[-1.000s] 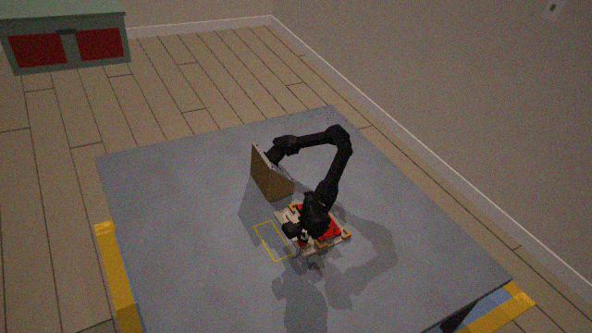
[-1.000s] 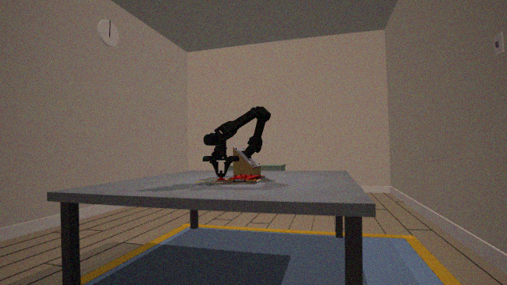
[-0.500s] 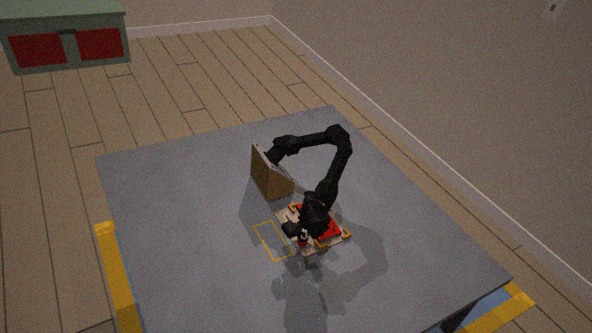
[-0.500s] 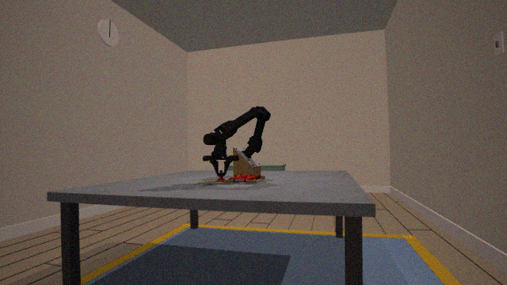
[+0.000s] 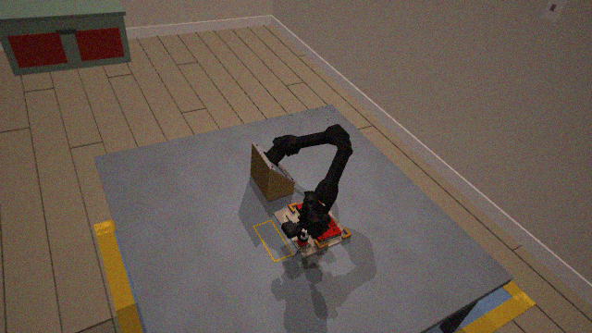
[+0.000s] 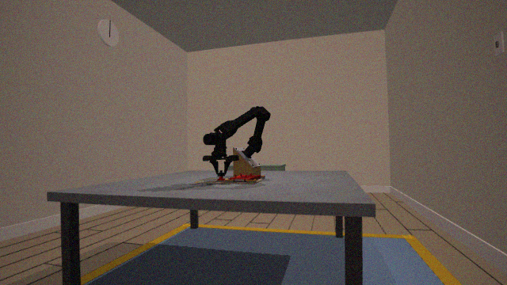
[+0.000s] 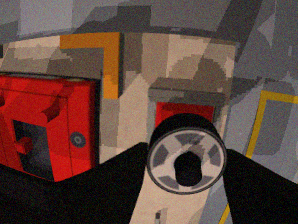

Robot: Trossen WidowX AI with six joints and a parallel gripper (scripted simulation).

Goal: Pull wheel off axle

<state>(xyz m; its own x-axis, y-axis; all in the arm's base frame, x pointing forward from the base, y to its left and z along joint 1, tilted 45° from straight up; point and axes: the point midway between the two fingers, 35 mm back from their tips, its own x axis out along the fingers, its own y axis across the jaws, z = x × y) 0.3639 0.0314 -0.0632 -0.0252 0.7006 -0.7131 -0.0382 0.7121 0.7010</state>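
My gripper tip is now 9 cm to the right of the base board, 6 cm past it and 3 cm above it. Round my gripper tip: black wheel right at my gripper tip.
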